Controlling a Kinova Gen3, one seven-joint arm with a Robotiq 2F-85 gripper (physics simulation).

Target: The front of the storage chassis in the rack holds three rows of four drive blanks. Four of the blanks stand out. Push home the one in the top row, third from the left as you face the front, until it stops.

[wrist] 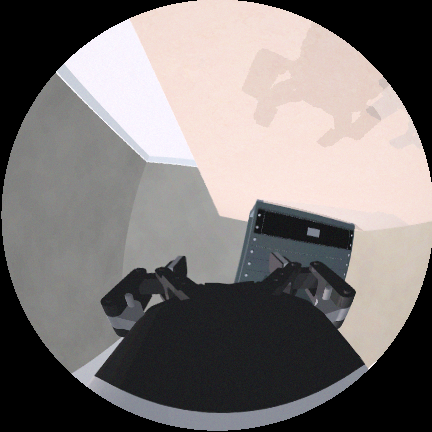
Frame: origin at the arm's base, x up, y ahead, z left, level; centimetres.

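Seen in the pictures: gripper, fingertip midpoint: [227,263].
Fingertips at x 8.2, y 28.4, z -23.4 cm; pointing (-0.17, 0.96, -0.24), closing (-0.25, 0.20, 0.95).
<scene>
A point is followed by its place in that frame.
The grey-blue rack [246,250] @(y 68.8, x 9.6, z -24.1 cm) shows right of centre in the wrist view, tilted in the picture and partly hidden by my gripper. A black panel [285,226] @(y 70.4, x -1.6, z -11.6 cm) with a small light rectangle is set in its front, beside plain grey-blue panels [300,256] @(y 71.6, x 8.4, z -3.0 cm). The drive blanks cannot be made out; the lower part of the rack in the picture is behind the gripper. My gripper [227,263] @(y 28.4, x 8.2, z -23.4 cm) is open and empty. Its right finger overlaps the rack in the picture, and its left finger shows against the grey wall. No contact with the rack can be seen.
A pale pink surface [210,100] @(y 24.7, x -9.7, z -28.5 cm) with shadows across it fills the upper right and meets the rack's upper edge in the picture. A white surface [120,90] lies at the upper left. A grey wall [75,200] is at the left, and a beige surface [390,280] is at the right.
</scene>
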